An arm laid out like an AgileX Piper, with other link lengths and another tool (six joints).
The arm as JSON. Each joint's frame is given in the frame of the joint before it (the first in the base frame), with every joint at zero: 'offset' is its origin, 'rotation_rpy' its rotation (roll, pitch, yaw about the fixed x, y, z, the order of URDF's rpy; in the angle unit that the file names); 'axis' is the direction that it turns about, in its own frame. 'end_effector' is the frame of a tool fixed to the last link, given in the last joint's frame.
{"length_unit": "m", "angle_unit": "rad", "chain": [
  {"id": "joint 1", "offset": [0.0, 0.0, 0.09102], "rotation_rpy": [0.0, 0.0, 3.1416], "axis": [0.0, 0.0, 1.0]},
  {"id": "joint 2", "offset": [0.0, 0.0, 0.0], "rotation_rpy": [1.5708, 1.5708, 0.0], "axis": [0.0, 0.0, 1.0]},
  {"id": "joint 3", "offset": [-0.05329, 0.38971, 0.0], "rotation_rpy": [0.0, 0.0, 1.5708], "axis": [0.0, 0.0, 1.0]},
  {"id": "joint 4", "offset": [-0.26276, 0.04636, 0.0], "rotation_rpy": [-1.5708, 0.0, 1.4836], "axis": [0.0, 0.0, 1.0]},
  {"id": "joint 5", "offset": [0.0, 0.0, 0.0], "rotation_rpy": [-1.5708, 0.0, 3.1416], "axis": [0.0, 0.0, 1.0]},
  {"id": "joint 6", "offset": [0.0, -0.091, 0.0], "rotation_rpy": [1.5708, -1.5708, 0.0], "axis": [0.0, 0.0, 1.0]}
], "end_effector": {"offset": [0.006, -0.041, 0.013], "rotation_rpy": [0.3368, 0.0, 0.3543]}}
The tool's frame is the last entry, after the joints.
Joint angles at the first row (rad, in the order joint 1, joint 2, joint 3, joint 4, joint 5, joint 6):
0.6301, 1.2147, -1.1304, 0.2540, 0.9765, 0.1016
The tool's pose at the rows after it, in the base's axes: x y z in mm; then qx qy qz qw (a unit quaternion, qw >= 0):
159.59 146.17 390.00 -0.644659 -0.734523 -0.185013 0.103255
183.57 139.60 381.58 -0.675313 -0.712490 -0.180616 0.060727
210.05 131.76 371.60 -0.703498 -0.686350 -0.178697 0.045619
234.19 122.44 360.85 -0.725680 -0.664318 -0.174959 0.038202
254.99 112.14 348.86 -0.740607 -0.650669 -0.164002 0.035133
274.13 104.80 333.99 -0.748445 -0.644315 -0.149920 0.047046
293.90 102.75 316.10 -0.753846 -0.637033 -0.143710 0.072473
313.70 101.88 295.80 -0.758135 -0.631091 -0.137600 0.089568
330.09 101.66 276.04 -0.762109 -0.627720 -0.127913 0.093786
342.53 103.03 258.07 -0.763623 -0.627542 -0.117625 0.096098
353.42 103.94 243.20 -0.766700 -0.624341 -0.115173 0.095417
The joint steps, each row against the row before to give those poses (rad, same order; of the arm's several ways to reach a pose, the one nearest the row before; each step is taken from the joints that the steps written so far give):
-0.0086, 0.0190, 0.0000, -0.1298, -0.0321, 0.0647
-0.0453, 0.0354, 0.0000, -0.1030, -0.0388, 0.0535
-0.0767, 0.0455, 0.0000, -0.0212, -0.0416, 0.0063
-0.0730, 0.0456, 0.0000, 0.0000, -0.0368, -0.0114
-0.0640, 0.0460, 0.0000, 0.0102, -0.0233, -0.0311
-0.0546, 0.0541, 0.0000, 0.0465, -0.0158, -0.0594
-0.0424, 0.0637, 0.0000, 0.0794, -0.0258, -0.0656
-0.0279, 0.0672, 0.0000, 0.0547, -0.0349, -0.0490
-0.0118, 0.0598, 0.0000, 0.0109, -0.0359, -0.0172
-0.0026, 0.0515, 0.0000, 0.0022, -0.0302, -0.0104
-0.0032, 0.0416, 0.0000, 0.0020, -0.0369, -0.0026

